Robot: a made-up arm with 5 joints. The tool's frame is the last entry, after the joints.
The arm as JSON. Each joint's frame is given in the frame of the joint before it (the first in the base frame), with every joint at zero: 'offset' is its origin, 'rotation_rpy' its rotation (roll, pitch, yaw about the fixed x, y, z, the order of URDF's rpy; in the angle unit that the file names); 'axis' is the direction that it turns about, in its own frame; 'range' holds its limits. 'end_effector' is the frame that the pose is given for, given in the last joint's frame.
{
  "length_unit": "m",
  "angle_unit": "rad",
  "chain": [
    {
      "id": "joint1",
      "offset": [
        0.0,
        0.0,
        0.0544
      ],
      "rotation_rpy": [
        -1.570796,
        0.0,
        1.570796
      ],
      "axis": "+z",
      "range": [
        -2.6,
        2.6
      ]
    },
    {
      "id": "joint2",
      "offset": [
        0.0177,
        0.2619,
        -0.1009
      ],
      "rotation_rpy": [
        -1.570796,
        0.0,
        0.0
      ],
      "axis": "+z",
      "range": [
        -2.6,
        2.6
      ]
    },
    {
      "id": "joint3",
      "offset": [
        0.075,
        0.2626,
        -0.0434
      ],
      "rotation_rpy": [
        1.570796,
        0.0,
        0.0
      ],
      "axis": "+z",
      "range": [
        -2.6,
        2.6
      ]
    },
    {
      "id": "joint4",
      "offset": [
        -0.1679,
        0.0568,
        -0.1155
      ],
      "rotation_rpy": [
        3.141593,
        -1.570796,
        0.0
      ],
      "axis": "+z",
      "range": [
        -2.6,
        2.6
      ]
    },
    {
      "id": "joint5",
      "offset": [
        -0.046,
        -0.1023,
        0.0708
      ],
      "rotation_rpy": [
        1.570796,
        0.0,
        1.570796
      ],
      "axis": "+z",
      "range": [
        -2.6,
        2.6
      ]
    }
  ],
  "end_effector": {
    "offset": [
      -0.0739,
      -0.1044,
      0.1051
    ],
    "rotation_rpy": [
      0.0,
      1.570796,
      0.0
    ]
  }
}
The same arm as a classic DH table. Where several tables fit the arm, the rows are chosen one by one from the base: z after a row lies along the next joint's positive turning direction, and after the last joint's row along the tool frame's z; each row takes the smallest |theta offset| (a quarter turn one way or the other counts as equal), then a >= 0, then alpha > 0; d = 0 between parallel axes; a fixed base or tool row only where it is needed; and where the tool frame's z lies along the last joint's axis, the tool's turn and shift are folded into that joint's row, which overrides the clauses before.
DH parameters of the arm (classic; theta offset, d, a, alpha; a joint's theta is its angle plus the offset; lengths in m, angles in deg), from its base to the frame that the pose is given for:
base (fixed): -90 0.0544 0 90
joint1: 0 -0.1009 -0.0177 90
joint2: 0 0.2185 -0.075 -90
joint3: -90 -0.3781 0.0568 90
joint4: 0 -0.0971 0.1023 -90
joint5: 90 0.0591 0.1044 -90
tool (fixed): 90 -0.0739 0 0
Joint limits (deg, base to tool): -148.97..148.97 -148.97..148.97 -148.97..148.97 -148.97..148.97 -148.97..148.97

